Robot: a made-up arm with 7 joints. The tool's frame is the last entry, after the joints.
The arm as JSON. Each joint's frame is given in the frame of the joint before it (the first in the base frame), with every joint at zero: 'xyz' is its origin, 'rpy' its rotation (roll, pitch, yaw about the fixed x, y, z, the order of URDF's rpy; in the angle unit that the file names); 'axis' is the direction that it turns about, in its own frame. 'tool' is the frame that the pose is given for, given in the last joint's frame.
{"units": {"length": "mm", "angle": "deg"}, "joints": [
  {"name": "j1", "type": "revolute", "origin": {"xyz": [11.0, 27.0, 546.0], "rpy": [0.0, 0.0, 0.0]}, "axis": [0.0, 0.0, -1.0]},
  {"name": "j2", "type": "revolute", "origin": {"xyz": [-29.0, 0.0, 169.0], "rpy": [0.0, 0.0, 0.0]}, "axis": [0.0, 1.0, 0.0]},
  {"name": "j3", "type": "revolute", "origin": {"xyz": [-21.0, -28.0, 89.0], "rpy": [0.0, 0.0, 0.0]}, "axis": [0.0, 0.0, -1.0]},
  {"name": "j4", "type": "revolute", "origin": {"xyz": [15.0, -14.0, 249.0], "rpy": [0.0, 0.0, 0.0]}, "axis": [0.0, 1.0, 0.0]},
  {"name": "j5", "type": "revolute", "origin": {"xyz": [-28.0, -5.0, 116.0], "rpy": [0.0, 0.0, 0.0]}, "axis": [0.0, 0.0, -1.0]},
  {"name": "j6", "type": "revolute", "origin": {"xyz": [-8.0, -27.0, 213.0], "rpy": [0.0, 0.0, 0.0]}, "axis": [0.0, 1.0, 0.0]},
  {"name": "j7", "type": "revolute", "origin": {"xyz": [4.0, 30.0, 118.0], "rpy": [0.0, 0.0, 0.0]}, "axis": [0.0, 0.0, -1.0]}
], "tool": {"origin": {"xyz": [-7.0, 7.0, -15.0], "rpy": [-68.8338, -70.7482, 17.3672]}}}
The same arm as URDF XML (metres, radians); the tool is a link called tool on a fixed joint. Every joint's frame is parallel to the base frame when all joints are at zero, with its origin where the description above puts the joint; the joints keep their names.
<robot name="arm">
  <link name="base_link"/>
  <link name="link1"/>
  <link name="link2"/>
  <link name="link3"/>
  <link name="link4"/>
  <link name="link5"/>
  <link name="link6"/>
  <link name="link7"/>
  <link name="tool"/>
  <joint name="j1" type="continuous">
    <parent link="base_link"/>
    <child link="link1"/>
    <origin xyz="0.011 0.027 0.546"/>
    <axis xyz="0 0 -1"/>
  </joint>
  <joint name="j2" type="continuous">
    <parent link="link1"/>
    <child link="link2"/>
    <origin xyz="-0.029 0 0.169"/>
    <axis xyz="0 1 0"/>
  </joint>
  <joint name="j3" type="continuous">
    <parent link="link2"/>
    <child link="link3"/>
    <origin xyz="-0.021 -0.028 0.089"/>
    <axis xyz="0 0 -1"/>
  </joint>
  <joint name="j4" type="continuous">
    <parent link="link3"/>
    <child link="link4"/>
    <origin xyz="0.015 -0.014 0.249"/>
    <axis xyz="0 1 0"/>
  </joint>
  <joint name="j5" type="continuous">
    <parent link="link4"/>
    <child link="link5"/>
    <origin xyz="-0.028 -0.005 0.116"/>
    <axis xyz="0 0 -1"/>
  </joint>
  <joint name="j6" type="continuous">
    <parent link="link5"/>
    <child link="link6"/>
    <origin xyz="-0.008 -0.027 0.213"/>
    <axis xyz="0 1 0"/>
  </joint>
  <joint name="j7" type="continuous">
    <parent link="link6"/>
    <child link="link7"/>
    <origin xyz="0.004 0.03 0.118"/>
    <axis xyz="0 0 -1"/>
  </joint>
  <joint name="tool_fixed" type="fixed">
    <parent link="link7"/>
    <child link="tool"/>
    <origin xyz="-0.007 0.007 -0.015" rpy="-1.2014 -1.2348 0.3031"/>
  </joint>
</robot>

